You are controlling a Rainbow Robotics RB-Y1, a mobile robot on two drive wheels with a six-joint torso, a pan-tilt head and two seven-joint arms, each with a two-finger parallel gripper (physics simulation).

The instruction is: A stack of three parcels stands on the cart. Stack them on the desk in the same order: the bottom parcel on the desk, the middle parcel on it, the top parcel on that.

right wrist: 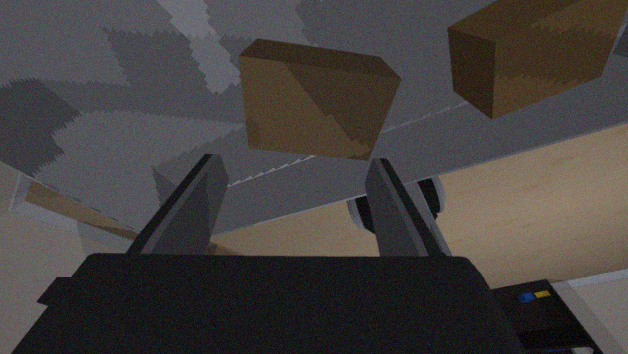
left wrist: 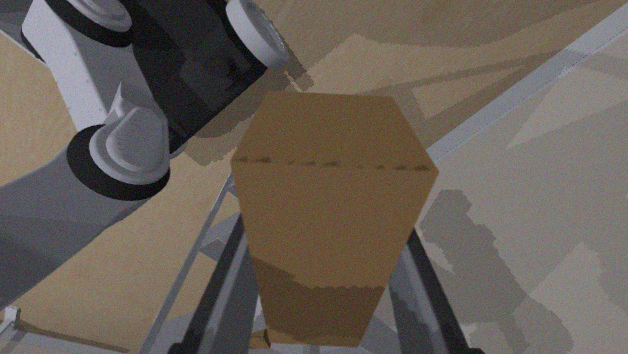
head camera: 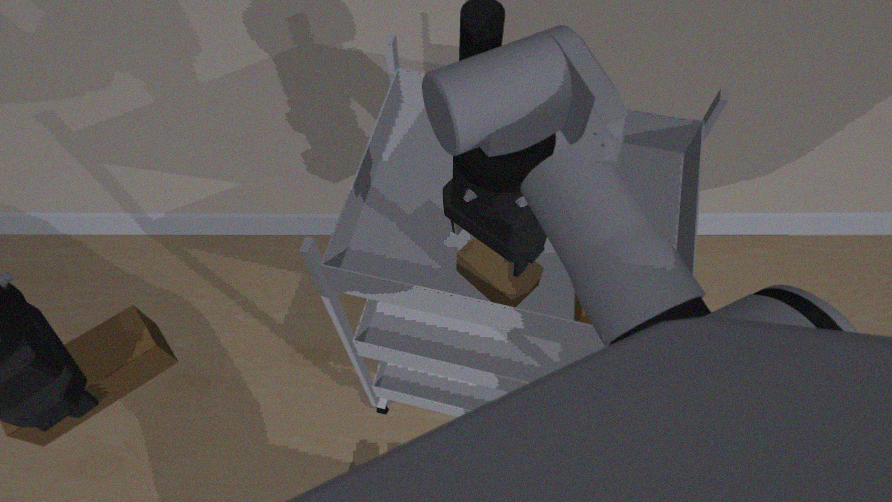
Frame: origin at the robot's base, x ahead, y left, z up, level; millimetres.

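Seen in the pictures: left gripper, fingertip midpoint: (left wrist: 322, 219) (head camera: 72, 384); right gripper, fingertip midpoint: (right wrist: 297, 169) (head camera: 488, 248).
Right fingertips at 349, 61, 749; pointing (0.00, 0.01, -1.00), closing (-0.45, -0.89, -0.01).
A point is followed by its place in that frame, as x, y, z.
My left gripper (head camera: 62, 415) (left wrist: 322, 219) @[93, 417, 790] is shut on a large brown parcel (head camera: 124, 349) @[129, 371, 815] (left wrist: 330, 200) @[64, 440, 816], held in the air left of the cart (head camera: 430, 305) @[289, 119, 686] (left wrist: 182, 272) @[281, -176, 539] (right wrist: 320, 185) @[291, 71, 708]. My right gripper (head camera: 486, 246) @[349, 61, 749] (right wrist: 297, 169) @[349, 61, 749] is open over the cart's top tray. A smaller parcel (head camera: 499, 277) @[333, 43, 714] (right wrist: 315, 105) @[364, 43, 714] lies in the tray, beyond the right fingertips in the right wrist view; contact cannot be made out. Another parcel (head camera: 579, 309) @[320, -58, 699] (right wrist: 540, 65) @[334, -79, 714] lies apart from it; the right arm mostly hides it in the head view. The desk does not show.
The tray has raised walls, and upright posts (head camera: 713, 112) @[606, -181, 758] rise at its corners. Lower shelves (head camera: 430, 343) @[338, 140, 399] lie beneath the tray. A wall with a white skirting board (head camera: 156, 223) @[607, 933, 59] stands behind the cart. Part of my robot body (head camera: 655, 418) @[40, 10, 1279] covers the lower right of the head view.
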